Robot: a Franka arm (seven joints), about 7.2 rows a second.
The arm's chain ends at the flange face. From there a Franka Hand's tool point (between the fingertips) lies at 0.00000 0.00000 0.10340 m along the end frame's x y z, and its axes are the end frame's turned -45 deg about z.
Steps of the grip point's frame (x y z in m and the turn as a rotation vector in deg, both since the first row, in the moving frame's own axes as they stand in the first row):
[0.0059 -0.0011 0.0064 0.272 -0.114 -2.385]
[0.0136 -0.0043 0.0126 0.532 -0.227 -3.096]
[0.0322 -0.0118 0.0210 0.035 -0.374 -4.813]
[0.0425 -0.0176 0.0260 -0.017 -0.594 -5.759]
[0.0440 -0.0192 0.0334 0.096 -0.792 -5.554]
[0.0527 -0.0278 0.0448 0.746 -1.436 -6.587]
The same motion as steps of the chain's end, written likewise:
[0.0039 -0.0048 0.0064 0.112 -0.273 -2.385]
[0.0076 -0.0123 0.0126 0.216 -0.537 -3.096]
[0.0149 -0.0316 0.0210 -0.240 -0.289 -4.813]
[0.0183 -0.0433 0.0260 -0.432 -0.408 -5.759]
[0.0186 -0.0456 0.0334 -0.492 -0.628 -5.554]
[0.0203 -0.0580 0.0448 -0.488 -1.543 -6.587]

